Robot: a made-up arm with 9 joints.
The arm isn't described. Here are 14 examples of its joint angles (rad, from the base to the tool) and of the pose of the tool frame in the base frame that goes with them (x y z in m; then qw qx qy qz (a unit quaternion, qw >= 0)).
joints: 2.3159 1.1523 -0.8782 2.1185 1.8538 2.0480 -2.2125 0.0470 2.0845
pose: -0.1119 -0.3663 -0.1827 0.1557 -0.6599 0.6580 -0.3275
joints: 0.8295 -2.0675 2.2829 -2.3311 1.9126 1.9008 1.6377 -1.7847 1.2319
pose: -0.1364 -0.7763 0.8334 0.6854 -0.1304 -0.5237 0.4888
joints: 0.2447 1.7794 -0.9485 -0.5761 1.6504 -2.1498 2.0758 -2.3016 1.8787
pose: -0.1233 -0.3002 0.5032 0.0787 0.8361 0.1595 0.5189
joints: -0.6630 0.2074 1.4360 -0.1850 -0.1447 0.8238 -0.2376 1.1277 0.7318
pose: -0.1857 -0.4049 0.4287 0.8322 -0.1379 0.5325 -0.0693
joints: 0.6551 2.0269 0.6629 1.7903 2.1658 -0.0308 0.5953 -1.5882 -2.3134
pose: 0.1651 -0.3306 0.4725 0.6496 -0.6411 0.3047 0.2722
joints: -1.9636 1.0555 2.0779 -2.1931 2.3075 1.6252 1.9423 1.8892 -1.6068
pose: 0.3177 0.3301 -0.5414 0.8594 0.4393 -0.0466 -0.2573
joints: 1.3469 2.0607 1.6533 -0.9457 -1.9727 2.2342 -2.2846 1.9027 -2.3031
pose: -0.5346 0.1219 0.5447 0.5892 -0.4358 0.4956 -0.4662
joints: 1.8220 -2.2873 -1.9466 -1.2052 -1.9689 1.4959 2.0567 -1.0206 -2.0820
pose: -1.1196 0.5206 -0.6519 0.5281 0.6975 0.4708 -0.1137
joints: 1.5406 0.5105 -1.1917 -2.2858 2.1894 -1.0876 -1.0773 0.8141 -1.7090
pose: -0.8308 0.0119 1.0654 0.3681 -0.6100 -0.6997 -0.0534
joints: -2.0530 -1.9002 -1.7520 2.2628 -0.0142 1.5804 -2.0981 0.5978 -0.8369
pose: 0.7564 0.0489 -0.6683 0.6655 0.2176 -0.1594 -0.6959
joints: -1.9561 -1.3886 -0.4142 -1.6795 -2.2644 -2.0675 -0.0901 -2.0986 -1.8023
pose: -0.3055 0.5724 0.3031 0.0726 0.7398 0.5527 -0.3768
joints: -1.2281 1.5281 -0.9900 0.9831 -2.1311 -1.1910 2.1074 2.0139 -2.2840
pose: 0.5393 -0.2892 -0.0150 0.3284 -0.1224 0.2850 0.8922
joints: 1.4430 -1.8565 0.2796 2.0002 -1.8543 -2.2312 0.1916 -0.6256 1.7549
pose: -0.5096 -0.2464 0.4847 0.9133 -0.3646 -0.1525 -0.0990
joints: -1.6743 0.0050 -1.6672 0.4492 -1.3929 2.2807 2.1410 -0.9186 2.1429
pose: 1.1080 -0.4198 -0.6017 0.8000 0.4820 -0.0377 0.3552
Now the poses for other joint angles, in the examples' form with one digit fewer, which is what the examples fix.
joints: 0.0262 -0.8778 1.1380 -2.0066 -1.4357 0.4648 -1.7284 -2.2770 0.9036
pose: 0.311 -0.667 0.281 0.146 -0.429 0.883 -0.124
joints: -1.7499 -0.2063 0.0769 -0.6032 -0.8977 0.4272 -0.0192 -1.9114 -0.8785
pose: -0.052 0.389 -0.456 0.201 0.973 0.017 -0.112
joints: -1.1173 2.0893 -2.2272 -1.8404 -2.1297 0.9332 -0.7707 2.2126 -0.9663
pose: 0.803 -0.457 0.291 0.763 0.388 -0.447 -0.259
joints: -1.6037 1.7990 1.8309 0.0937 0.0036 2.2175 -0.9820 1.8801 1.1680
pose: 0.362 0.213 0.217 0.192 0.415 -0.697 0.553
